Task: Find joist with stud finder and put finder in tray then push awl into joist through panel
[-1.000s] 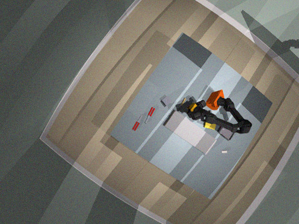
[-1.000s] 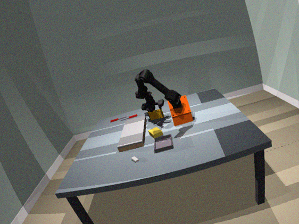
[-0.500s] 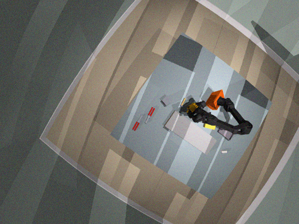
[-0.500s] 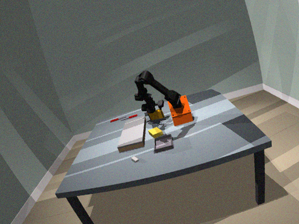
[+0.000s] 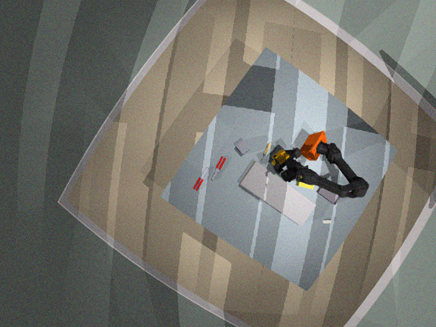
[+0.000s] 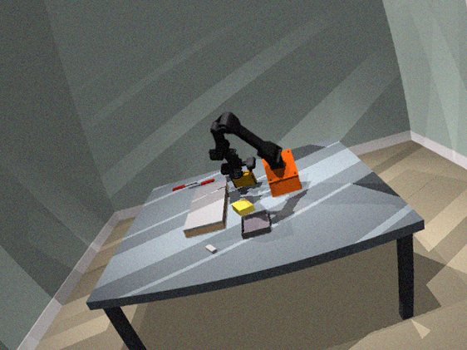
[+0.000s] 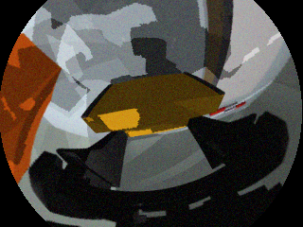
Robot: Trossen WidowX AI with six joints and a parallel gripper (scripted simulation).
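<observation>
Now: the yellow stud finder 20 mm ahead of my gripper tip and 10 mm below it. The rest, counted from my gripper tip: square window (30 mm ahead, 20 mm to the right); awl (40 mm ahead, 60 mm to the right, 70 mm below); grey block (100 mm ahead, 210 mm to the right, 60 mm below).
</observation>
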